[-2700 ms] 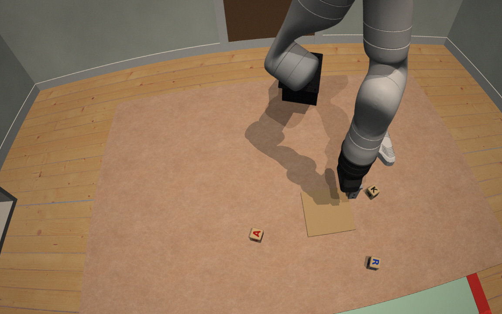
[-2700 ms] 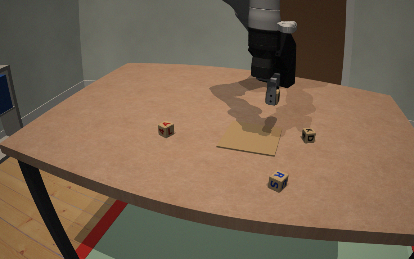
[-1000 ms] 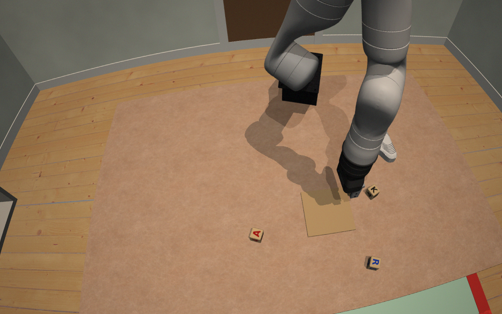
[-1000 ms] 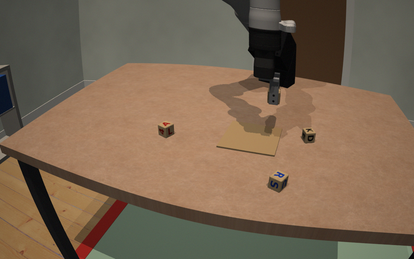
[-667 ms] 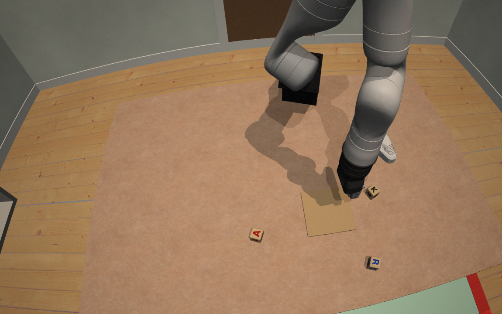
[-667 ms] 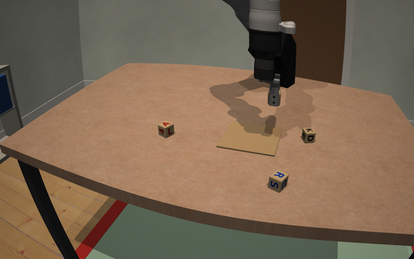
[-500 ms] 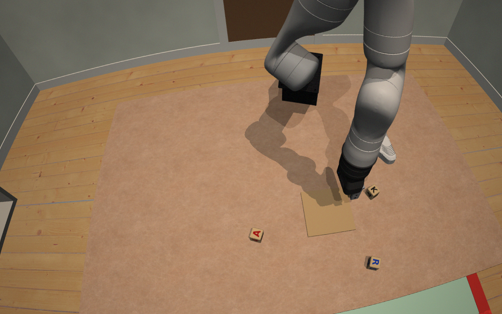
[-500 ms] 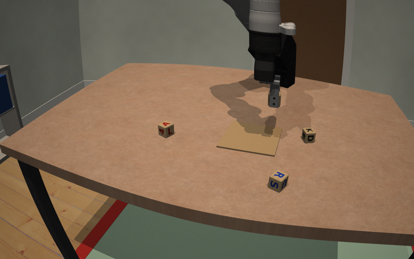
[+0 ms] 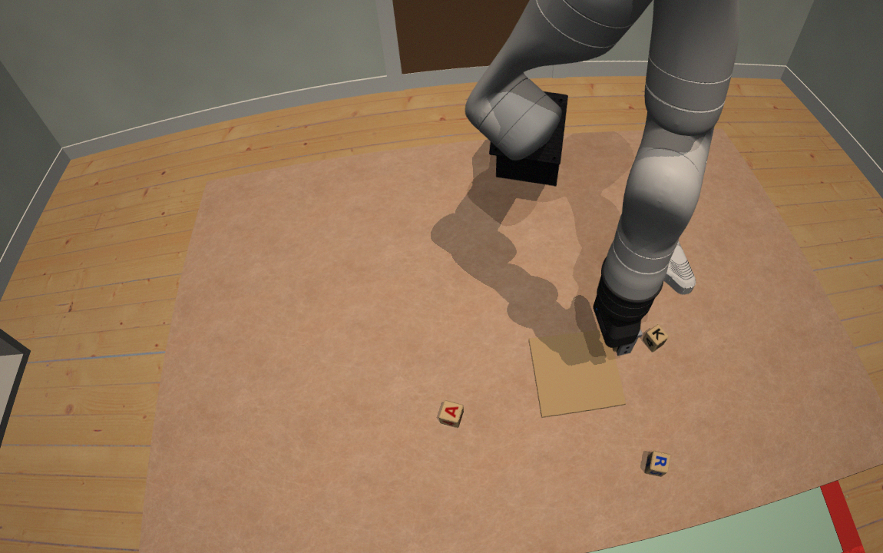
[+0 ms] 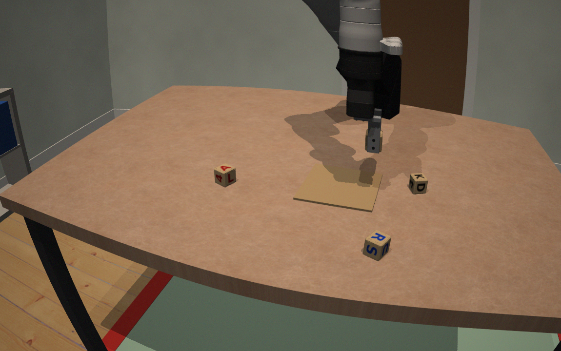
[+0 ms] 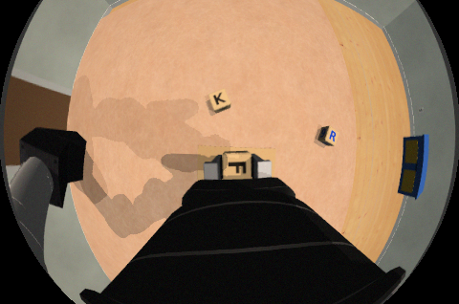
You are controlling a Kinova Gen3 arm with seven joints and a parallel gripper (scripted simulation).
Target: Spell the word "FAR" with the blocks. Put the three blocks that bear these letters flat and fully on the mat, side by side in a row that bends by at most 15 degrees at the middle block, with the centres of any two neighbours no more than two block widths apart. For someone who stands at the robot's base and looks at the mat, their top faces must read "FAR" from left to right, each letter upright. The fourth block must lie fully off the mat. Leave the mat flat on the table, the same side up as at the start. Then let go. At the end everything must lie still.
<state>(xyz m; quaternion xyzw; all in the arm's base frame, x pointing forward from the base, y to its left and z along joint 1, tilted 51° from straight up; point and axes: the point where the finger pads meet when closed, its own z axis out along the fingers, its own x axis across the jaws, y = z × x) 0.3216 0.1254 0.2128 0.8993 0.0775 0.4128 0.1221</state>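
Now: the tan mat 100 mm below my hand and 50 mm to the right of it. From my hand the other things lie so: F block: right at my hand; R block: 180 mm ahead, 90 mm below, 40 mm to the left; K block: 100 mm to the left, 90 mm below, 30 mm behind.
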